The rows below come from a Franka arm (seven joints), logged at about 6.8 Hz.
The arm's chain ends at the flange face. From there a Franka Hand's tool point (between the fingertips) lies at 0.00 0.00 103.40 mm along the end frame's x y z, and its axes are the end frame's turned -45 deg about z.
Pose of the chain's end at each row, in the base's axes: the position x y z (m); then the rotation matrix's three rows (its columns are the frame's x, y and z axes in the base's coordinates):
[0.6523 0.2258 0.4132], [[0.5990 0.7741 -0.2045], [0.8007 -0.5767 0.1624], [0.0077 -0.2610 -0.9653]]
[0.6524 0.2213 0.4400], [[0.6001 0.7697 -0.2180], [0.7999 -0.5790 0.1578], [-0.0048 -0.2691 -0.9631]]
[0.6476 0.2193 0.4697], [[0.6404 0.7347 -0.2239], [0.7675 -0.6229 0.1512], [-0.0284 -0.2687 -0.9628]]
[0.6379 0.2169 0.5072], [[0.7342 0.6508 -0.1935], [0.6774 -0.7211 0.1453], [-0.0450 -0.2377 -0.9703]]
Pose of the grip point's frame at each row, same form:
[0.6312 0.2426 0.3134], [[-0.1238 0.9709 -0.2045], [0.9740 0.1584 0.1624], [0.1900 -0.1791 -0.9653]]
[0.6299 0.2376 0.3404], [[-0.1199 0.9686 -0.2180], [0.9750 0.1562 0.1578], [0.1869 -0.1937 -0.9631]]
[0.6244 0.2349 0.3701], [[-0.0667 0.9723 -0.2239], [0.9832 0.1022 0.1512], [0.1699 -0.2101 -0.9628]]
[0.6179 0.2319 0.4069], [[0.0590 0.9793 -0.1935], [0.9889 -0.0309 0.1453], [0.1363 -0.1999 -0.9703]]

